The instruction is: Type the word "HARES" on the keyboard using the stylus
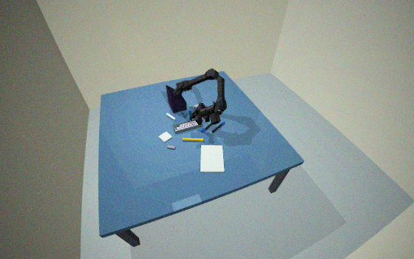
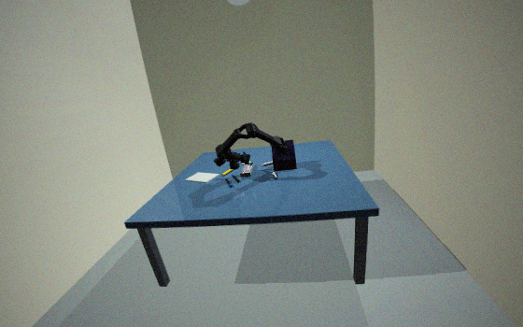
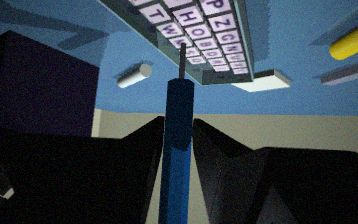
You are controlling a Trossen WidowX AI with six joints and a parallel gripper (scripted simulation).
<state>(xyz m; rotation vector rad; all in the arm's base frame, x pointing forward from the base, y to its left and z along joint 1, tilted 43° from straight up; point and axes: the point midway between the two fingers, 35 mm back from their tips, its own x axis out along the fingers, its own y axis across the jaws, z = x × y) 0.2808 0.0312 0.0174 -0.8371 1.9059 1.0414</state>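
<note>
Right now my gripper tip is 22 cm to the left of the small white block, 9 cm above it and 3 cm short of it. Round my gripper tip: yellow marker (14 cm ahead, 8 cm below, 5 cm to the right); blue stylus (1 cm below); small grey piece (21 cm to the right, 14 cm ahead, 9 cm below).
</note>
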